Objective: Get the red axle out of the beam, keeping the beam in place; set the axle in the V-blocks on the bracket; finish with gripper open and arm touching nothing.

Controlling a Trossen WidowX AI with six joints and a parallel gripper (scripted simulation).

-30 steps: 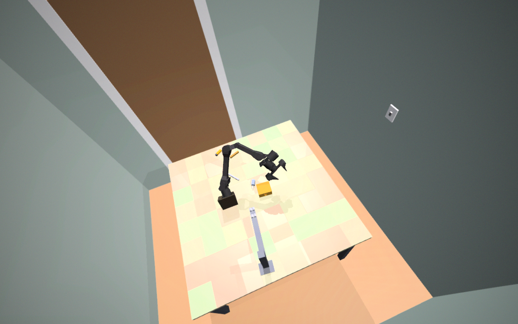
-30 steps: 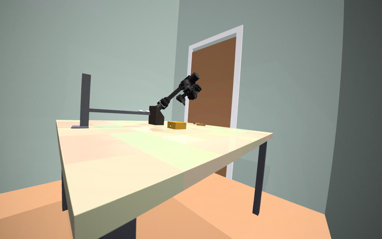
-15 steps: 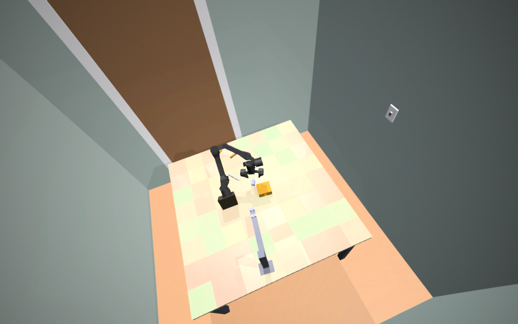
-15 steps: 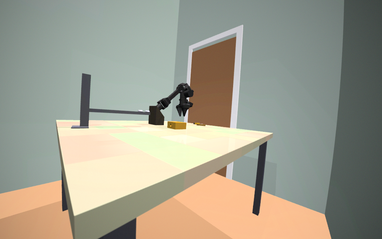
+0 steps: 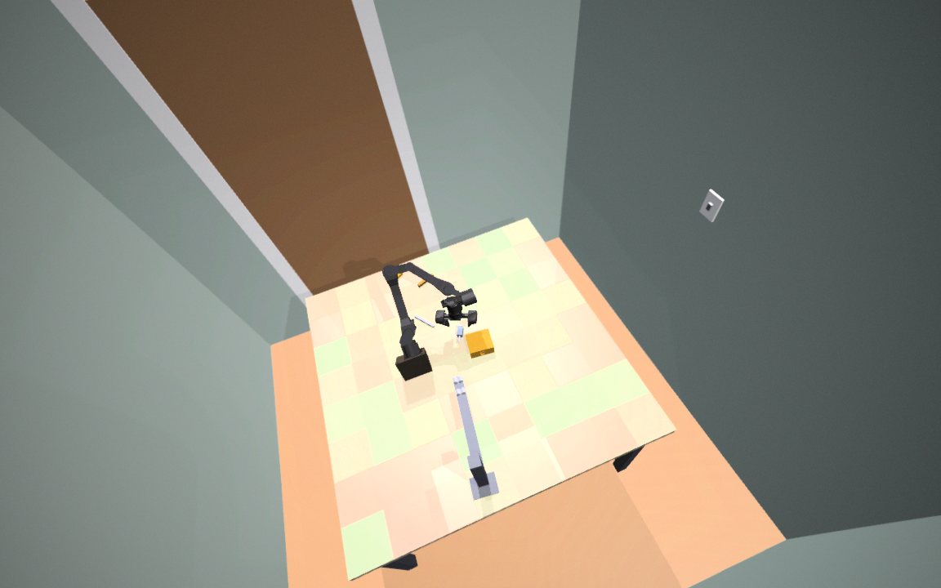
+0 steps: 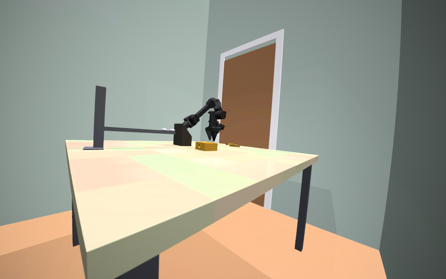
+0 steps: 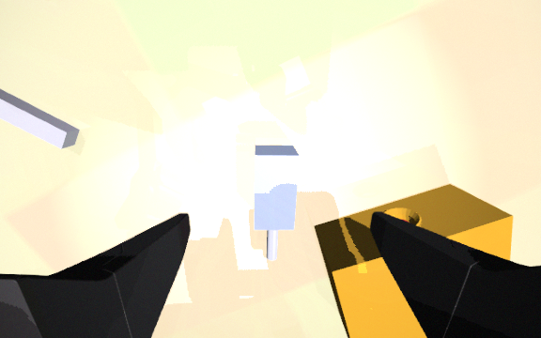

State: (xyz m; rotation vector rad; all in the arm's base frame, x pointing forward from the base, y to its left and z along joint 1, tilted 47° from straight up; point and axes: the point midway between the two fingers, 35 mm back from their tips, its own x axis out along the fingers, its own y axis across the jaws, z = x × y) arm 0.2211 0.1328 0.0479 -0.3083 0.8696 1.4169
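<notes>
The pale blue-white block is 50 mm below my gripper tip, 20 mm to the right of it and 10 mm behind it. The rest, counted from my gripper tip: thin grey bar 150 mm behind, 120 mm to the left, 50 mm below; then beam 100 mm to the right, 70 mm ahead, 30 mm below.
</notes>
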